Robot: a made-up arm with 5 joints.
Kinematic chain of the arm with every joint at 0, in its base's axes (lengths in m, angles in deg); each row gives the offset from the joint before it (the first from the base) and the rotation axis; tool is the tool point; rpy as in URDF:
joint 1: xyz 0.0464 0 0.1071 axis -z
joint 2: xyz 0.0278 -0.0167 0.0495 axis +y
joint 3: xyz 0.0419 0 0.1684 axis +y
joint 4: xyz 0.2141 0 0.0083 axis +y
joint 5: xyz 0.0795 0.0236 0 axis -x
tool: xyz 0 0 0 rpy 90 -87.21 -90
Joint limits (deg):
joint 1: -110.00..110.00
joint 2: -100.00..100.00
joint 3: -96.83..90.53
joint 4: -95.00..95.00
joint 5: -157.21..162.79
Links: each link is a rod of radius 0.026 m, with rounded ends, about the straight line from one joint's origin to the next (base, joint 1, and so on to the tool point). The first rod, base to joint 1, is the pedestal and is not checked.
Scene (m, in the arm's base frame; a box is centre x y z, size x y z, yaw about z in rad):
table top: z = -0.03
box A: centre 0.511 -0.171 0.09 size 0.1 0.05 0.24 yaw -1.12
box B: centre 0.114 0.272 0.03 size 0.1 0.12 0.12 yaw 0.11
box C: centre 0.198 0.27 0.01 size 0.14 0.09 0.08 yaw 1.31
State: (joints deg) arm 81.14 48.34 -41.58 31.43 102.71
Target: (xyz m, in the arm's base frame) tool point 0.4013 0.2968 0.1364
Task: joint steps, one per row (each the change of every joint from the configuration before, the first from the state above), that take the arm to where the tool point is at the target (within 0.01 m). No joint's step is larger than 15 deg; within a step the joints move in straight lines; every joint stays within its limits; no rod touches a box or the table.
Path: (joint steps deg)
1: -12.10 -7.66 -7.76 3.73 3.98
2: -12.10 -7.66 -7.76 3.72 3.97
3: -12.10 -7.66 -7.76 3.73 3.98
4: -12.10 -7.66 -7.76 3.72 3.97
5: -14.35 7.39 5.80 -3.61 -3.18
6: -14.36 7.40 5.81 -3.61 -3.18
7: -14.36 7.39 5.80 -3.60 -3.18
8: -14.36 7.40 5.80 -3.61 -3.18
9: -14.36 7.39 5.81 -3.61 -3.18

